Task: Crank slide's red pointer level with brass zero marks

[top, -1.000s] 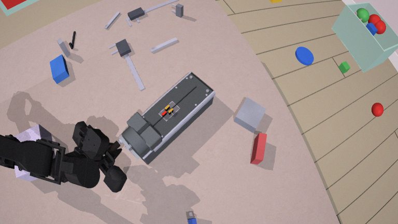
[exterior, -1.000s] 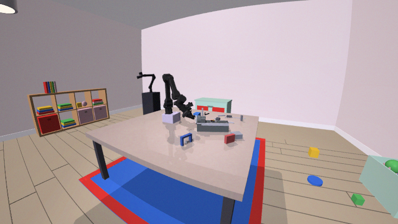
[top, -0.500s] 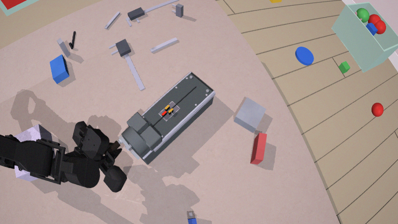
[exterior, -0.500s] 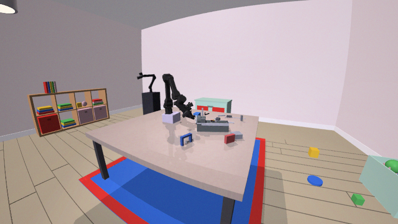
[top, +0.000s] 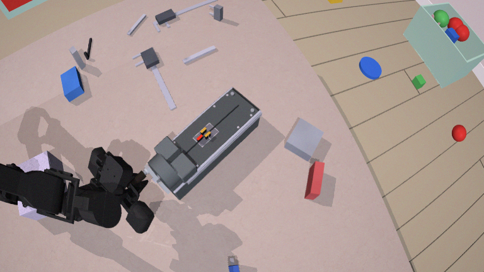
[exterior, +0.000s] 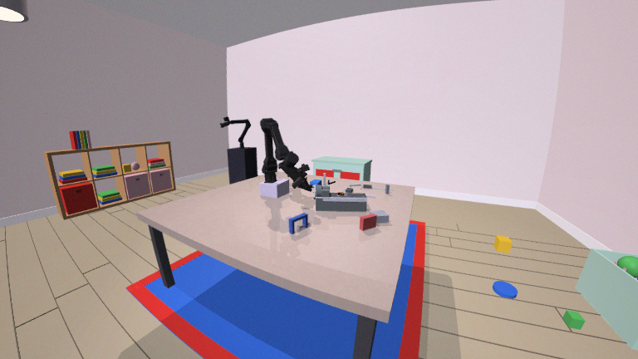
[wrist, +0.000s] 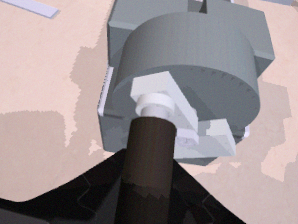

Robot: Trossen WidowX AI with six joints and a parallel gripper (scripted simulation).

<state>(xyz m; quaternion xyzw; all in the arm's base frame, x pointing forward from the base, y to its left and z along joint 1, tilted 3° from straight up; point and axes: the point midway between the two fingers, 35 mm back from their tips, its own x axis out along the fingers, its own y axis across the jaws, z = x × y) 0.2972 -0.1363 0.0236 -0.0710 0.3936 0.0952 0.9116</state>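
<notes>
My gripper tip is 2 cm below the dark brown crank handle and 2 cm past it. From my gripper tip the other things lie so: red pointer 15 cm ahead, 2 cm to the left, 1 cm below; red block 32 cm ahead, 18 cm to the right, 6 cm below; grey block 36 cm ahead, 8 cm to the right, 7 cm below.
</notes>
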